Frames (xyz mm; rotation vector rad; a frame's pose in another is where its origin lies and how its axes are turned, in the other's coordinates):
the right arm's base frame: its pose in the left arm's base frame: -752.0 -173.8 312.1 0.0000 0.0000 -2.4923
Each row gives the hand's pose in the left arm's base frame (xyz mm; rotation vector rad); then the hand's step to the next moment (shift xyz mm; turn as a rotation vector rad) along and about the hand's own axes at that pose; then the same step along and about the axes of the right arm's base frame.
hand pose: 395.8 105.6 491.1 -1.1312 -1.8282 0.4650
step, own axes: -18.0 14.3 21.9 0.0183 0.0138 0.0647
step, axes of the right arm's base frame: 9.6 -1.0 -30.3 0.0214 -0.0557 -0.0339
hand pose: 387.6 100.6 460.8 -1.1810 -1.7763 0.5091
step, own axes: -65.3 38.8 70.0 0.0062 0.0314 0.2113
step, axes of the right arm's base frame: 43.9 4.3 -93.4 0.1023 -0.1396 -0.1254
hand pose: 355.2 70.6 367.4 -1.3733 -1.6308 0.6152
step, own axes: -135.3 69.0 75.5 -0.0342 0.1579 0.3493
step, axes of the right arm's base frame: 84.2 59.0 -134.9 0.1353 -0.1870 -0.3080
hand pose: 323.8 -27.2 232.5 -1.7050 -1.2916 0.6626
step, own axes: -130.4 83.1 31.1 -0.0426 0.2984 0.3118
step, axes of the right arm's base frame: 94.1 78.9 -98.9 0.0784 -0.1044 -0.4136
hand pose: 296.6 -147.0 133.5 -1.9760 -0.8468 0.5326
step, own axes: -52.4 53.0 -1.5 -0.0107 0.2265 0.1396
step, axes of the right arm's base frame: 48.1 37.5 -42.9 0.0213 -0.0013 -0.2654
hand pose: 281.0 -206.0 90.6 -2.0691 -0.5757 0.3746
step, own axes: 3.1 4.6 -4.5 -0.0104 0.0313 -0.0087
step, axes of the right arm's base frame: -2.5 6.5 -1.7 0.0132 0.0228 -0.0216
